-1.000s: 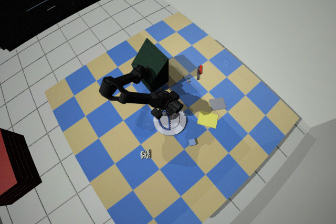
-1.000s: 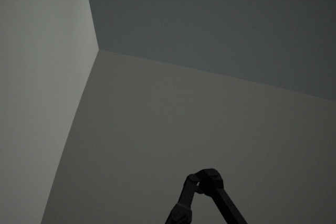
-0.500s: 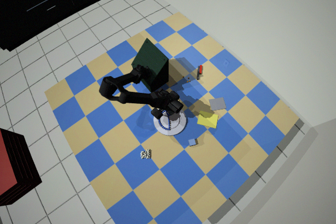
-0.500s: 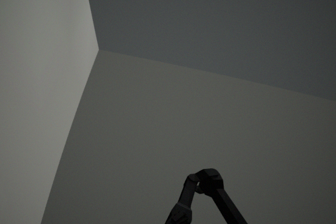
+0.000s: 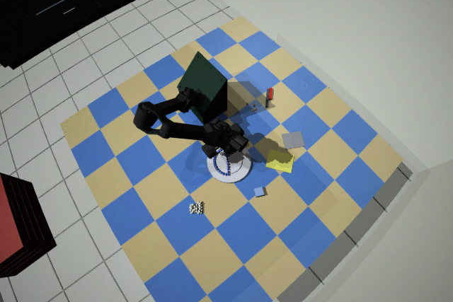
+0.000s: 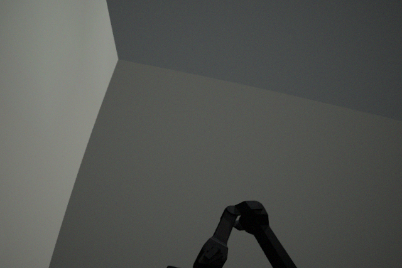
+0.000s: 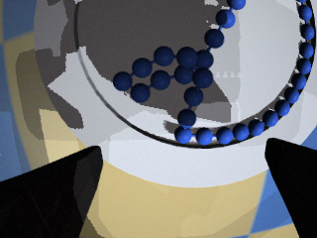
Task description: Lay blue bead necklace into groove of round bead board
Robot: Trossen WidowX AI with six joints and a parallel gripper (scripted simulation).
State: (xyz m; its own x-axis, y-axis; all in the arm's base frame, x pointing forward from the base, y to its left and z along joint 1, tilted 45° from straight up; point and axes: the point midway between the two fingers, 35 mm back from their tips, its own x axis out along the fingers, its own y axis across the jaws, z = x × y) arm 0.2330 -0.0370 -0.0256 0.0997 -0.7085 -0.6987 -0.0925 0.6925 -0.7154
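The round white bead board is 60 mm ahead of my gripper tip, 20 mm below it and 10 mm to the right of it. Round my gripper tip: small blue cube (250 mm ahead, 20 mm to the left, 20 mm below); then grey square (310 mm to the left, 140 mm ahead, 30 mm below); then yellow pad (190 mm to the left, 190 mm ahead, 30 mm below).
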